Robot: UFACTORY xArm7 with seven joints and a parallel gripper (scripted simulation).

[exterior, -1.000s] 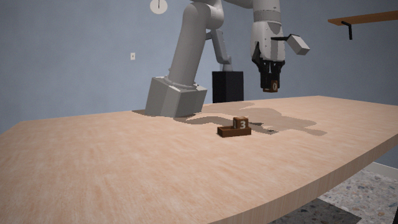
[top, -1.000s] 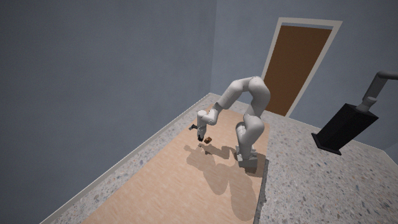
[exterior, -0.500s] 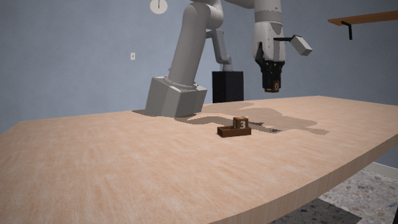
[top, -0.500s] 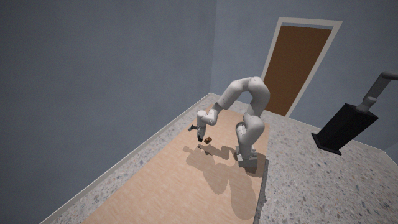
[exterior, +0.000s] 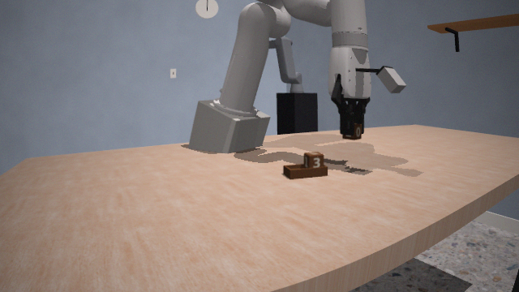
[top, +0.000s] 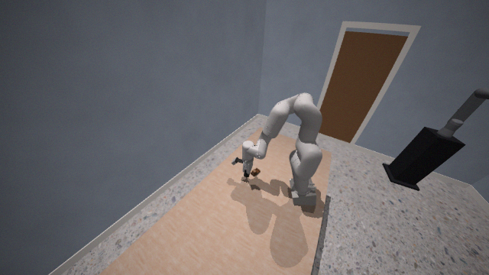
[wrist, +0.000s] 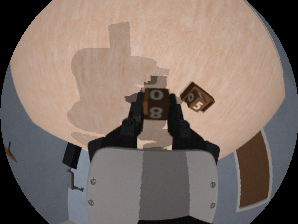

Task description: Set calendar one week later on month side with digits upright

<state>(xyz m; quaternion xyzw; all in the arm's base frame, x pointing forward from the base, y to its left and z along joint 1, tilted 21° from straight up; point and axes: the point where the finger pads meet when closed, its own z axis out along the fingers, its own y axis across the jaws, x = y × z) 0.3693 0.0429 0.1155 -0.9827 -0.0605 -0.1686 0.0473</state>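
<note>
The brown wooden tray is 3 cm behind my hand, 10 cm to the right of it and 8 cm below it. The rest, counted from my hand: cube 1 cm below.
</note>
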